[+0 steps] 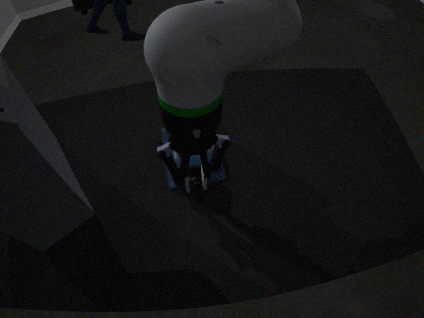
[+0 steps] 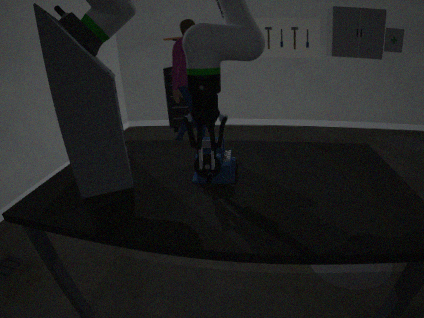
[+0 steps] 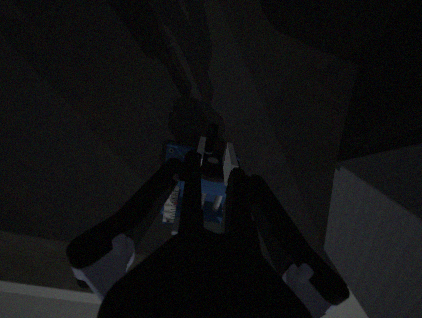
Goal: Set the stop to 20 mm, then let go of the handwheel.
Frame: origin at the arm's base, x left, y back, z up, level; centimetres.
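Seen in the pictures: gripper, between the fingertips: (image 1: 195, 185) (image 2: 207, 167) (image 3: 214, 148); arm's base, origin of its link: (image 2: 80, 43).
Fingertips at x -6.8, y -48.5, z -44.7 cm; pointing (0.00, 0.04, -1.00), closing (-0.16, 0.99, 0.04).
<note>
Offsets run from my fingertips to a thing's top centre. "*": to the spot under its first point.
A small blue stop fixture (image 1: 219, 175) (image 2: 227, 170) (image 3: 211, 191) sits on the dark table, with a white scale strip {* dx +16.3, dy -2.8, dz -3.0 cm} (image 3: 171, 205) along one side. Its black handwheel {* dx +2.5, dy +1.3, dz -3.7 cm} (image 2: 206, 173) (image 3: 211, 160) faces the front, and a small knob {dx +0.2, dy -0.4, dz -3.1 cm} (image 1: 197, 185) shows on it. My gripper (image 1: 196, 183) (image 2: 206, 160) (image 3: 214, 148) points down right at the handwheel. Its fingers are drawn close together, and the white pads stand on either side of the knob without clamping it. The light is very dim, so I cannot read the scale.
A tall grey slanted block (image 1: 30, 143) (image 2: 85, 113) stands at the table's left. A person (image 2: 179, 71) stands by a dark cabinet behind the table. Tools (image 2: 281, 37) hang on the back wall.
</note>
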